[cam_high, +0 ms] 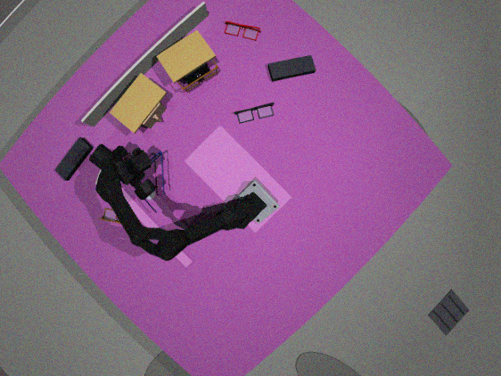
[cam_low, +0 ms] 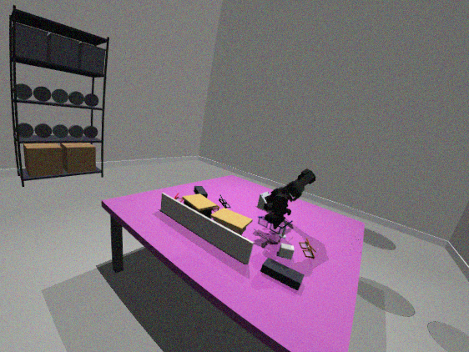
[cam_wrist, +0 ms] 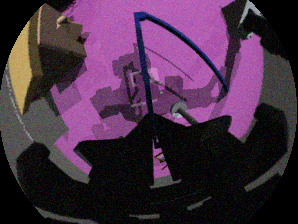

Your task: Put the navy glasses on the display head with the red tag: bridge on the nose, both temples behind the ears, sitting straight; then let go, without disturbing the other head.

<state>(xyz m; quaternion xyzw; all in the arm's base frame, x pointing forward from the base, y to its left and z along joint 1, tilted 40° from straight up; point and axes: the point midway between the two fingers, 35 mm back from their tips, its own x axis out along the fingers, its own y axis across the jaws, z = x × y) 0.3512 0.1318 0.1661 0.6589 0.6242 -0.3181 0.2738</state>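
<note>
The small grey stand is 7 cm behind my gripper tip, 3 cm to the left of it and 4 cm below it. Also, from my gripper tip: tan display head: 14 cm ahead, 17 cm to the right; then white cube: 9 cm ahead, 11 cm to the left, 3 cm below; then white board: 27 cm ahead, 28 cm to the right.
</note>
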